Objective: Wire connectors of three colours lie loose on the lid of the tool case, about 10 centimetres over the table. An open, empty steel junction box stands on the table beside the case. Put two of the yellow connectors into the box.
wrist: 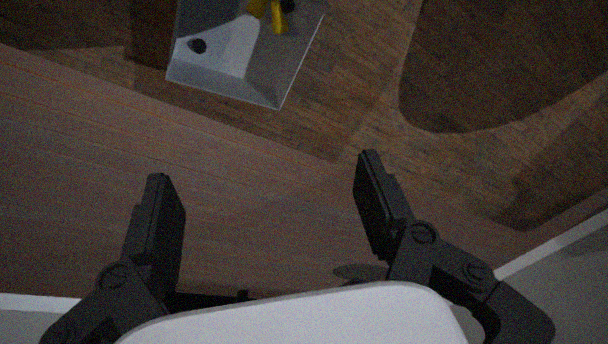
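The steel junction box [225, 83] stands at the top of the wrist view, cut off by the upper edge. Two yellow connectors show inside it: one yellow connector [278, 20] lies near the top edge, and another yellow connector [257, 7] is just left of it, partly cut off. My gripper [268, 181] is open and empty, with its fingers wide apart. Its fingertips show below the box, clear of the box and both connectors. The tool case's lid and loose connectors on it cannot be made out.
The brown wooden table [365, 145] has large dark shadows at the upper right and around the box. A pale edge [550, 245] runs at the lower right, with a grey surface beyond it. A dark round spot [198, 46] shows inside the box.
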